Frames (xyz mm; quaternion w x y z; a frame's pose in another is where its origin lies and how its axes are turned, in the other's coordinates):
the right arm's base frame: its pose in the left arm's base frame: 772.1 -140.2 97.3 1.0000 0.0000 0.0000 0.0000
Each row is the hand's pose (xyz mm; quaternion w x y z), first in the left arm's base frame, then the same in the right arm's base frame.
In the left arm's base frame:
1: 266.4 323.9 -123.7 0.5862 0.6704 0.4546 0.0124
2: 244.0 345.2 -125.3 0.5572 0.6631 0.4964 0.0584
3: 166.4 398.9 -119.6 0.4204 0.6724 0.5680 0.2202
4: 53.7 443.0 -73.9 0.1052 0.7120 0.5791 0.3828
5: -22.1 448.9 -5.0 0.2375 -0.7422 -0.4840 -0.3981
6: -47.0 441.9 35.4 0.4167 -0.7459 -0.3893 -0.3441
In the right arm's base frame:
1: -505.7 464.1 -221.0 0.5862 0.6704 0.4546 0.0124
2: -528.1 485.4 -222.6 0.5572 0.6631 0.4964 0.0584
3: -605.7 539.1 -216.9 0.4204 0.6724 0.5680 0.2202
4: -718.4 583.2 -171.2 0.1052 0.7120 0.5791 0.3828
5: -794.2 589.1 -102.3 0.2375 -0.7422 -0.4840 -0.3981
6: -819.1 582.1 -61.9 0.4167 -0.7459 -0.3893 -0.3441

